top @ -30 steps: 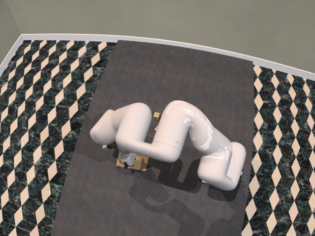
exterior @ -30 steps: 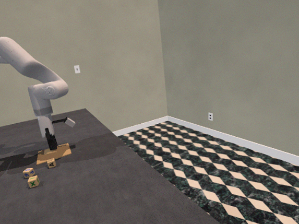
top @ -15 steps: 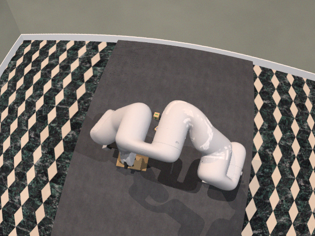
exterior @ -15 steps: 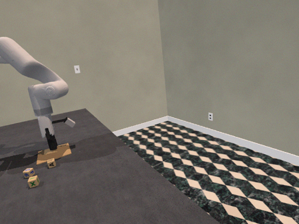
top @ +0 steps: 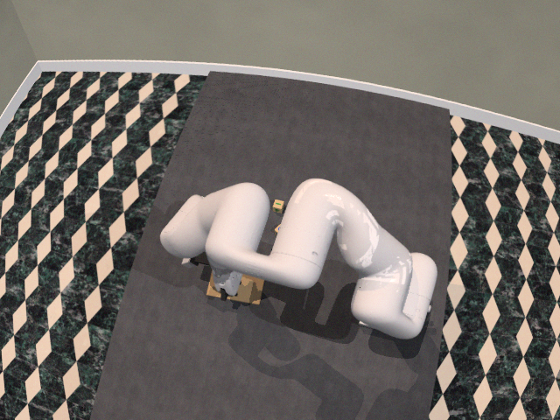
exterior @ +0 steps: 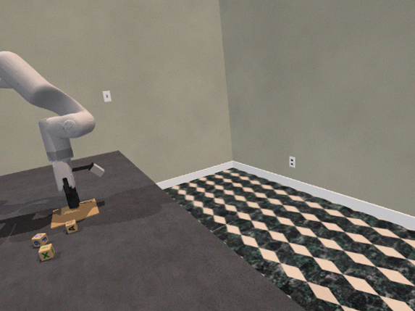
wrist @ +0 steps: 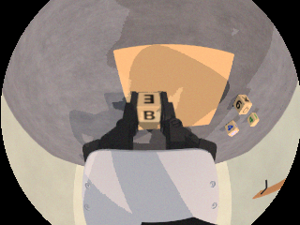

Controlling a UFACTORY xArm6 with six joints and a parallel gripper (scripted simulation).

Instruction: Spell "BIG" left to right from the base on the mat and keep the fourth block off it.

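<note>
Right now the B block is 1 cm below my hand. Round my hand: tan mat (4 cm to the right, 3 cm below); G block (18 cm to the right, 9 cm behind, 2 cm below).
</note>
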